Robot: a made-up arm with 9 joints. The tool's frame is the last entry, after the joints.
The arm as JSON. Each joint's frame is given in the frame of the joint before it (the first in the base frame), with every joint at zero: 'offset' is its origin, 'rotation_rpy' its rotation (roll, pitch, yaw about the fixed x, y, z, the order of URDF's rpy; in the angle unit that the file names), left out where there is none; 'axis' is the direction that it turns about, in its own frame. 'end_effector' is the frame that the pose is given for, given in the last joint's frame.
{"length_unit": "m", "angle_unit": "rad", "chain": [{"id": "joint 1", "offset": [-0.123, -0.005, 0.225], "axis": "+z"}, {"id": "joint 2", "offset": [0.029, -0.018, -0.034], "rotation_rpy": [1.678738, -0.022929, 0.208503], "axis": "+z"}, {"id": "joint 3", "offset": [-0.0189, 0.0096, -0.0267], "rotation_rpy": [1.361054, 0.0, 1.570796], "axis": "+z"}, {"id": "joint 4", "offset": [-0.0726, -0.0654, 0.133], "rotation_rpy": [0.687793, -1.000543, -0.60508], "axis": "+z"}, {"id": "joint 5", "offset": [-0.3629, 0.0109, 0.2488], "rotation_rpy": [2.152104, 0.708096, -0.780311], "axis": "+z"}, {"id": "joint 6", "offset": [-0.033, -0.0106, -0.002], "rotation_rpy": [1.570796, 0.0, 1.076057], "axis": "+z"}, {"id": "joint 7", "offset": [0.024, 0.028, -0.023], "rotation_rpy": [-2.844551, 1.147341, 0.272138], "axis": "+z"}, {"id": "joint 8", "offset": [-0.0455, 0.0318, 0.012], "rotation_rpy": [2.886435, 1.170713, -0.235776], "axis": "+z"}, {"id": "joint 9", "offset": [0.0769, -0.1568, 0.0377], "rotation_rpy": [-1.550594, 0.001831, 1.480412], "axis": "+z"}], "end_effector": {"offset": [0.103, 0.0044, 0.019], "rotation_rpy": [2.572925, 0.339, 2.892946]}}
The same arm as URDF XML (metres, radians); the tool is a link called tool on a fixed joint. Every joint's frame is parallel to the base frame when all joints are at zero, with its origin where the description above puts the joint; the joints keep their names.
<robot name="arm">
<joint name="tool_fixed" type="fixed"><parent link="link9"/><child link="tool"/><origin xyz="-0.103 -0.019 0.004" rpy="-2.026 0.3107 0.3568"/></joint>
<joint name="joint 9" type="continuous"><parent link="link8"/><child link="link9"/><origin xyz="0.152 0.09 0.027" rpy="0 0 0"/><axis xyz="0 -1 0"/></joint>
<joint name="joint 8" type="continuous"><parent link="link7"/><child link="link8"/><origin xyz="0.036 -0.029 0.0329" rpy="0 0 0"/><axis xyz="0.083202 -0.020201 0.996328"/></joint>
<joint name="joint 7" type="continuous"><parent link="link6"/><child link="link7"/><origin xyz="-0.028 0.024 -0.023" rpy="0 0 0"/><axis xyz="-0.047602 -0.918341 -0.392917"/></joint>
<joint name="joint 6" type="continuous"><parent link="link5"/><child link="link6"/><origin xyz="0.002 -0.025 -0.024" rpy="0 0 0"/><axis xyz="0 0 1"/></joint>
<joint name="joint 5" type="continuous"><parent link="link4"/><child link="link5"/><origin xyz="-0.198 -0.041 -0.391" rpy="0 0 0"/><axis xyz="-1 0 0"/></joint>
<joint name="joint 4" type="continuous"><parent link="link3"/><child link="link4"/><origin xyz="0.133 0.073 -0.065" rpy="0 0 0"/><axis xyz="0.417111 0.249906 -0.873822"/></joint>
<joint name="joint 3" type="continuous"><parent link="link2"/><child link="link3"/><origin xyz="-0.024 0.021 0.012" rpy="0 0 0"/><axis xyz="1 0 0"/></joint>
<joint name="joint 2" type="continuous"><parent link="link1"/><child link="link2"/><origin xyz="0.029 -0.018 -0.034" rpy="0 0 0"/><axis xyz="0.208208 -0.972136 -0.107704"/></joint>
<joint name="joint 1" type="continuous"><parent link="base"/><child link="link1"/><origin xyz="-0.123 -0.005 0.225" rpy="0 0 0"/><axis xyz="0 0 1"/></joint>
<link name="base"/>
<link name="link1"/>
<link name="link2"/>
<link name="link3"/>
<link name="link4"/>
<link name="link5"/>
<link name="link6"/>
<link name="link7"/>
<link name="link8"/>
<link name="link9"/>
<link name="tool"/>
</robot>

